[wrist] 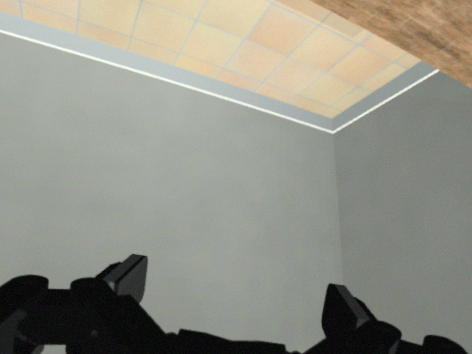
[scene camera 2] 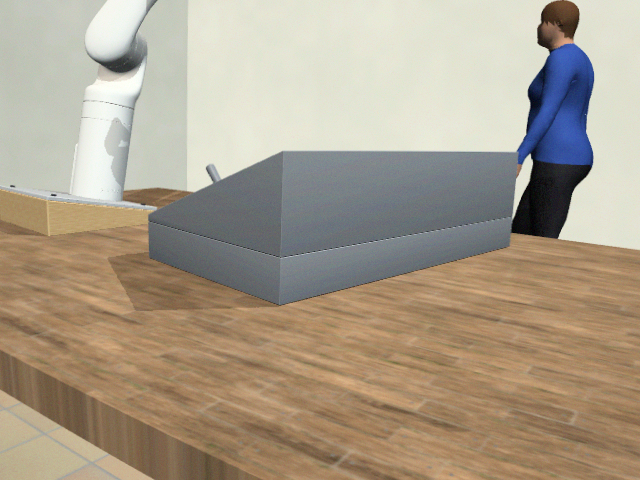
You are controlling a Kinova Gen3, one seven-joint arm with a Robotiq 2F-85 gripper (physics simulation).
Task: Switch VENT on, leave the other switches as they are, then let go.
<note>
The pictures show: the gripper and a grey switch box.
</note>
